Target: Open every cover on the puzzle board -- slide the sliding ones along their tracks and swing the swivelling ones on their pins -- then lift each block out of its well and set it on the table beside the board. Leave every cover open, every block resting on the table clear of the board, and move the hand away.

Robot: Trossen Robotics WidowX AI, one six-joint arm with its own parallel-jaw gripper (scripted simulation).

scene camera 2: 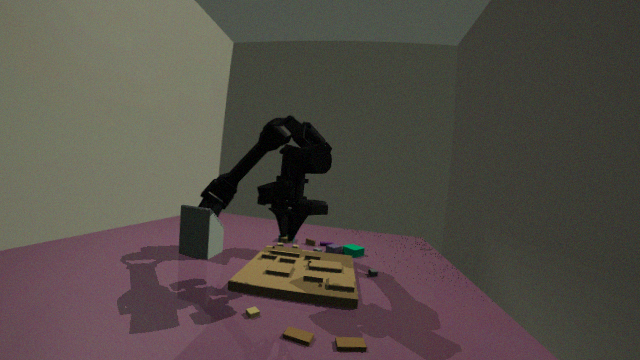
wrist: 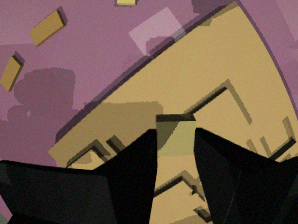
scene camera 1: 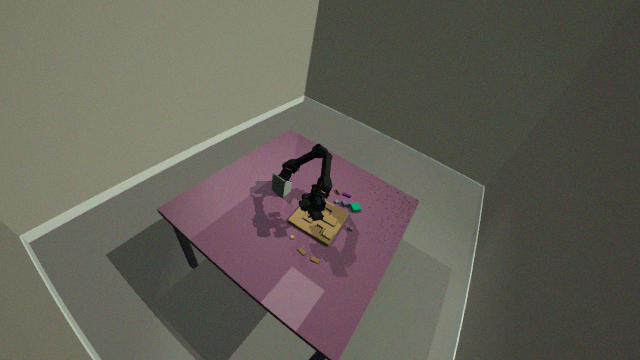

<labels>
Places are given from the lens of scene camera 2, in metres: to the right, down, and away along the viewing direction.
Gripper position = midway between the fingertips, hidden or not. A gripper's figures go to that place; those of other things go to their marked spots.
my gripper (scene camera 2: 286, 240): -0.08, 0.14, 0.54
tan puzzle board (scene camera 2: 306, 285): -0.03, 0.25, 0.54
</labels>
